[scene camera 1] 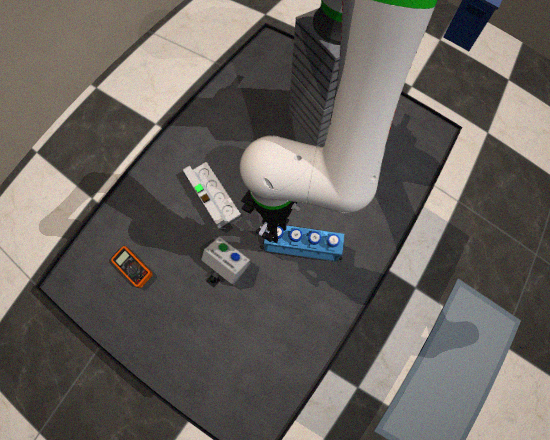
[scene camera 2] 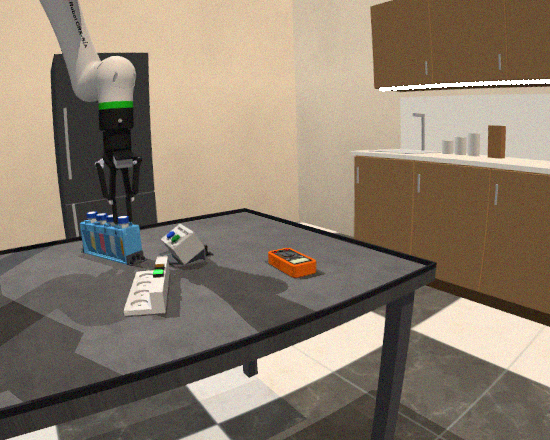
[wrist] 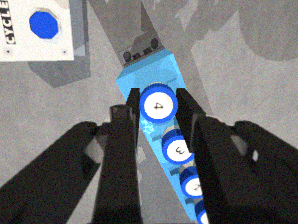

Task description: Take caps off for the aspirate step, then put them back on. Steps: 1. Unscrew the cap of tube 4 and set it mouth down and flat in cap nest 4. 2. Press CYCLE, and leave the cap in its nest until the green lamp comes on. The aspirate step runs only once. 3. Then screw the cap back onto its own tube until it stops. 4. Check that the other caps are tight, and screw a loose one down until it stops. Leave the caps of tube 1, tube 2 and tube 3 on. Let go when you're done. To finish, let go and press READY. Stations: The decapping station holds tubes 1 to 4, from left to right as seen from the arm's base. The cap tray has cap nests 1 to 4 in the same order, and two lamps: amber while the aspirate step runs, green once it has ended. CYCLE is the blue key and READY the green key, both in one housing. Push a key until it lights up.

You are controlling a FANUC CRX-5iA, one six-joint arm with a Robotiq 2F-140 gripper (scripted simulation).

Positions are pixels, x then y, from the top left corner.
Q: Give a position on a grey key housing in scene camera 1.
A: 220, 262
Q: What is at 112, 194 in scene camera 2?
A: My gripper.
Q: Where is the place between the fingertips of my gripper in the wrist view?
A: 157, 102
